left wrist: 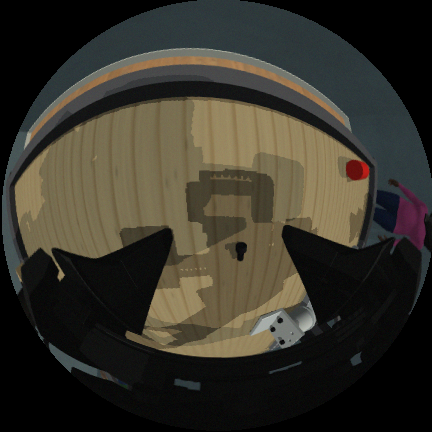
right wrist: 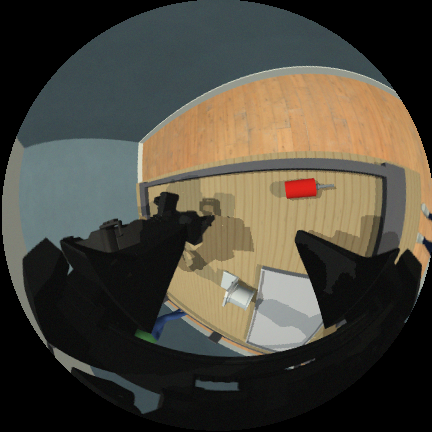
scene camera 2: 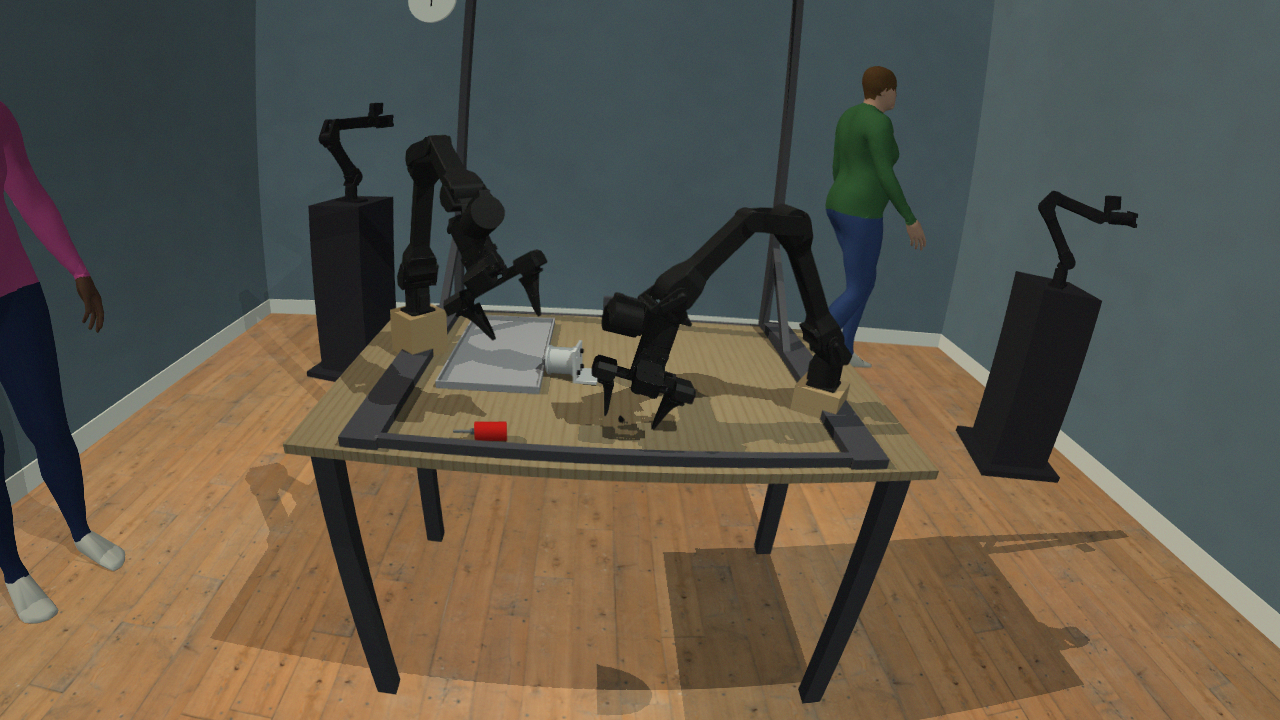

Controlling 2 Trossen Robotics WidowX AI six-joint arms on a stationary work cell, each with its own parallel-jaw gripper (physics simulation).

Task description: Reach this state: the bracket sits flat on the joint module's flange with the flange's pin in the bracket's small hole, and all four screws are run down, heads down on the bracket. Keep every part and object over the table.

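Places are measured from the left arm's base along level axes (x left, y back, z up), in millimetres.
Where they show: left gripper, fingertip midpoint: (left wrist: 227, 232) (right wrist: 203, 214) (scene camera 2: 629, 421); right gripper, fingertip midpoint: (right wrist: 243, 233) (scene camera 2: 516, 327); left arm's base, origin of the base link: (scene camera 2: 823, 384); right arm's base, origin of the base link: (scene camera 2: 417, 310).
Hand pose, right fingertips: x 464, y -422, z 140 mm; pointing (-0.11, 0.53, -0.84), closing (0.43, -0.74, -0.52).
Note:
Each offset is from my right fingertips to the top centre of the thing.
The white joint module @[dx -245, dy -86, dz -129 mm] (scene camera 2: 562, 360) (left wrist: 304, 317) (right wrist: 242, 295) lies on its side. The L-shaped bracket @[dx -266, dy -41, dz -125 mm] (scene camera 2: 586, 377) (left wrist: 286, 332) (right wrist: 229, 279) is against its flange end. Several black spots on the bracket's face look like screw heads; their depth and the pin's seating cannot be told. A loose black screw @[dx -154, dy +122, dz -185 mm] (scene camera 2: 621, 419) (left wrist: 241, 250) stands on the table. My left gripper (scene camera 2: 631, 420) (left wrist: 227, 232) is open and empty above it, the screw showing between the fingers. My right gripper (scene camera 2: 516, 325) (right wrist: 243, 233) is open and empty, high above the tray. The red screwdriver @[dx +71, dy -26, dz -161 mm] (scene camera 2: 490, 431) (left wrist: 356, 170) (right wrist: 300, 188) lies near the front edge.
A shallow grey tray @[dx -249, dy -274, dz -179 mm] (scene camera 2: 487, 388) (right wrist: 300, 285) lies left of the joint module in the scene view, beside its rear end. A dark frame bar (scene camera 2: 617, 453) (right wrist: 320, 163) runs along the table's front edge. Upright posts stand at the back.

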